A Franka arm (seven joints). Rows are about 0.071 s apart.
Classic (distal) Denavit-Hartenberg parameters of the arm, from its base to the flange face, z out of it. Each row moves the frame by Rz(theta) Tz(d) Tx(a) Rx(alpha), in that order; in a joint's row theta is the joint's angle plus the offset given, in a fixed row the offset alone. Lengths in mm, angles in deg.
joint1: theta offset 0; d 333; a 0; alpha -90
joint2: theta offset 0; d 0; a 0; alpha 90
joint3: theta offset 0; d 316; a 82.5; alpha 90
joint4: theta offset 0; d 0; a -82.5; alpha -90
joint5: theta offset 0; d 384; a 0; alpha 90
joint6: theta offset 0; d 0; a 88; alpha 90
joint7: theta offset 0; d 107; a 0; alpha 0
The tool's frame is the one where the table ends.
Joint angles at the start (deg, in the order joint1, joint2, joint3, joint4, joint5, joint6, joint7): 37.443 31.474 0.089 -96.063 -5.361 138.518 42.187
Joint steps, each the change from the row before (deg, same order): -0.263 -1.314 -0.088 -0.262 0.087 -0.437 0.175; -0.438 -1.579 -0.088 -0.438 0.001 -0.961 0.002; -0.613 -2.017 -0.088 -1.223 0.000 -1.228 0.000; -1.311 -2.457 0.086 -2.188 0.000 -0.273 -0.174; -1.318 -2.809 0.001 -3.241 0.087 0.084 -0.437; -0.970 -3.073 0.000 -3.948 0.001 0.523 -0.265; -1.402 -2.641 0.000 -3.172 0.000 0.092 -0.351
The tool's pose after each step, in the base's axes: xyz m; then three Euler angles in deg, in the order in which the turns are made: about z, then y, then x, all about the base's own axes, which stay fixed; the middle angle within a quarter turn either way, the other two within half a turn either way. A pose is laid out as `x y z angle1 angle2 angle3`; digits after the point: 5 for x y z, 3 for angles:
0.55455 0.41995 0.31567 1.181 11.455 -175.695
0.55600 0.41295 0.32942 1.766 11.701 -175.776
0.55539 0.40184 0.34136 2.586 11.471 -176.276
0.55571 0.38400 0.35205 3.693 11.532 -176.510
0.55237 0.36322 0.35837 4.663 11.277 -176.917
0.54375 0.34459 0.36209 5.364 11.009 -177.269
0.53918 0.32346 0.36582 6.451 10.692 -177.764

